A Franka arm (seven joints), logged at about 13 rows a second.
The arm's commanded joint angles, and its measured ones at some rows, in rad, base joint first. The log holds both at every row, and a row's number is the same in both.
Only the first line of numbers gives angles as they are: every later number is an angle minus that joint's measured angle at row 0.
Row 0, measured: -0.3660, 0.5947, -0.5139, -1.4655, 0.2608, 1.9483, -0.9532
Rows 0 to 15, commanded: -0.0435, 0.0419, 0.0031, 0.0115, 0.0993, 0.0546, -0.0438; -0.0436, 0.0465, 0.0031, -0.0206, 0.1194, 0.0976, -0.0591; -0.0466, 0.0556, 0.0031, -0.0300, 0.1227, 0.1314, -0.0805; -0.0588, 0.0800, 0.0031, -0.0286, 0.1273, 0.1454, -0.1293; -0.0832, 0.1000, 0.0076, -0.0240, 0.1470, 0.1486, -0.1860; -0.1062, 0.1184, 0.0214, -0.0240, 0.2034, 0.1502, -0.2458; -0.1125, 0.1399, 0.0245, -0.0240, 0.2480, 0.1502, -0.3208; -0.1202, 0.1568, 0.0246, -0.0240, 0.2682, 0.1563, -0.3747; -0.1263, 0.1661, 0.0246, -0.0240, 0.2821, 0.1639, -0.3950; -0.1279, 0.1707, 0.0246, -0.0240, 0.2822, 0.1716, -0.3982; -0.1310, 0.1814, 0.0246, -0.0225, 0.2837, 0.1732, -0.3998; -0.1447, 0.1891, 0.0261, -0.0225, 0.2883, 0.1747, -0.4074; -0.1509, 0.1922, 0.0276, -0.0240, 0.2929, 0.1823, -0.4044; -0.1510, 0.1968, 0.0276, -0.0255, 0.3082, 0.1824, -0.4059; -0.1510, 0.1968, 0.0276, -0.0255, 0.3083, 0.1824, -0.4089; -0.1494, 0.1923, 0.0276, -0.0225, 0.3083, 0.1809, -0.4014
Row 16, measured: -0.1333, 0.1933, 0.0138, -0.0377, 0.2861, 0.1760, -0.3787
